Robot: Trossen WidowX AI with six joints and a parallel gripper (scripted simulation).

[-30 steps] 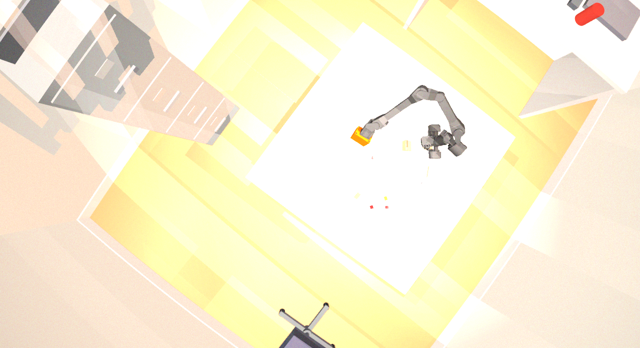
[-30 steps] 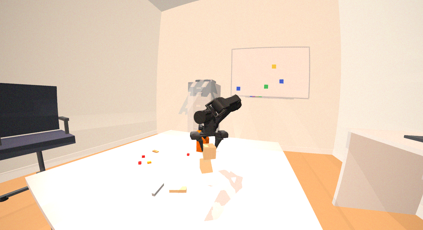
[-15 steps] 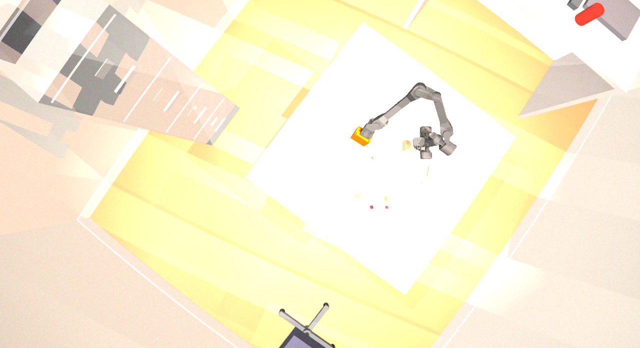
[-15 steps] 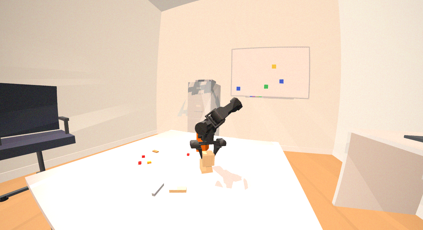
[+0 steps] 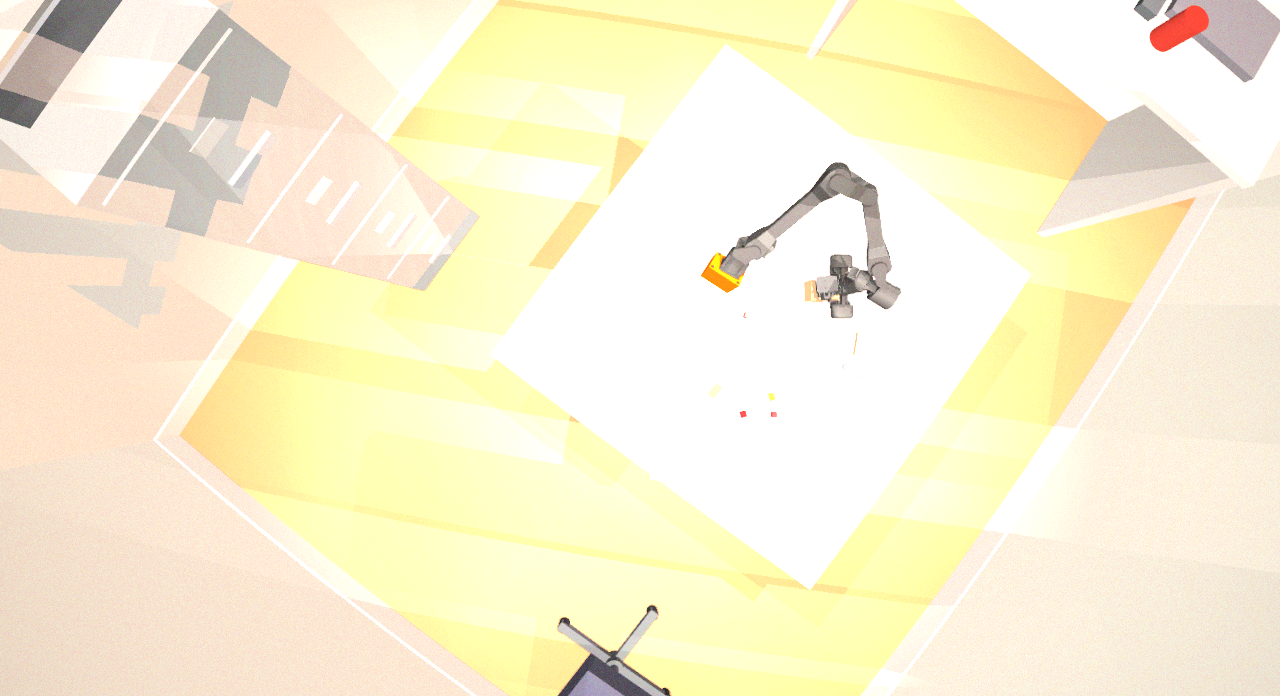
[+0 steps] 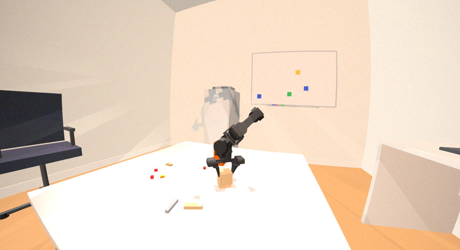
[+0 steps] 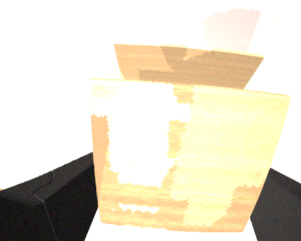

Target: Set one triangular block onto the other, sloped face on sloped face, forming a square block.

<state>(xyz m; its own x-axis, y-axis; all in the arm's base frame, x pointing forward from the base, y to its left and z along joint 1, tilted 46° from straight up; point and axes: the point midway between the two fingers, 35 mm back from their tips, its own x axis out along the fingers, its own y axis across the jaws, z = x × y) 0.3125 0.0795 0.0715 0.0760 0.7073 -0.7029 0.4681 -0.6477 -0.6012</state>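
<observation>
The triangular block is 10 mm ahead of my gripper tip and 10 mm above it. The rest, counted from my gripper tip: thin grey bar: 220 mm ahead, 180 mm to the right, 60 mm below; then flat tan slab: 190 mm ahead, 90 mm to the right, 60 mm below.
</observation>
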